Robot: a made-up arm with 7 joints.
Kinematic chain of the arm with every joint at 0, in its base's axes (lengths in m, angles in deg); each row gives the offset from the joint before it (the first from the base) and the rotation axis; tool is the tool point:
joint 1: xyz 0 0 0.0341 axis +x
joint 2: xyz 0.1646 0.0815 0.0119 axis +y
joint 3: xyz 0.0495 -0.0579 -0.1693 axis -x
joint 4: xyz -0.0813 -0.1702 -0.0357 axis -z
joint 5: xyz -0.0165 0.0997 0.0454 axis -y
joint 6: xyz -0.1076 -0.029 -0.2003 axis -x
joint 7: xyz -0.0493 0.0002 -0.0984 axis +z
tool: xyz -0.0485 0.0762 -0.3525
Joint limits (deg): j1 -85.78..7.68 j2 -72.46..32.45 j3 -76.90..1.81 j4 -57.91..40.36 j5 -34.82..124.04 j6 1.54..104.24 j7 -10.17..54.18
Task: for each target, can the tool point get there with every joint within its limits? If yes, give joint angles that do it. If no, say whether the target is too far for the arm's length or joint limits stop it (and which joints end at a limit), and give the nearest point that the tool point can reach.
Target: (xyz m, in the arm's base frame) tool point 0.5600 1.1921 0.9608
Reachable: no: too far | nearest point 0.4180 0.4983 0.5306 | short by 0.829 m
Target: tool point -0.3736 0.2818 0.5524
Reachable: no: joint limits stop it (at a limit: joint 1, joint 2, joint 3, joint 5, joint 7) | nearest point -0.2889 0.1094 0.4415 | short by 0.222 m
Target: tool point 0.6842 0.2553 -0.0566
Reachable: yes | joints -12.49 -16.03 -30.44 -44.59 98.19 26.54 34.29
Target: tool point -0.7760 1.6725 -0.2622
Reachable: no: too far | nearest point -0.3358 0.6502 -0.2343 | short by 1.113 m
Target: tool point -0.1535 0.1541 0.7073
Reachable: no: joint limits stop it (at a limit: joint 1, joint 2, joint 3, joint 5, joint 7) | nearest point -0.1346 0.0427 0.5784 | short by 0.171 m
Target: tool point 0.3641 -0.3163 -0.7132
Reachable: yes | joints -50.73 3.91 -70.66 10.26 51.47 41.98 -1.63
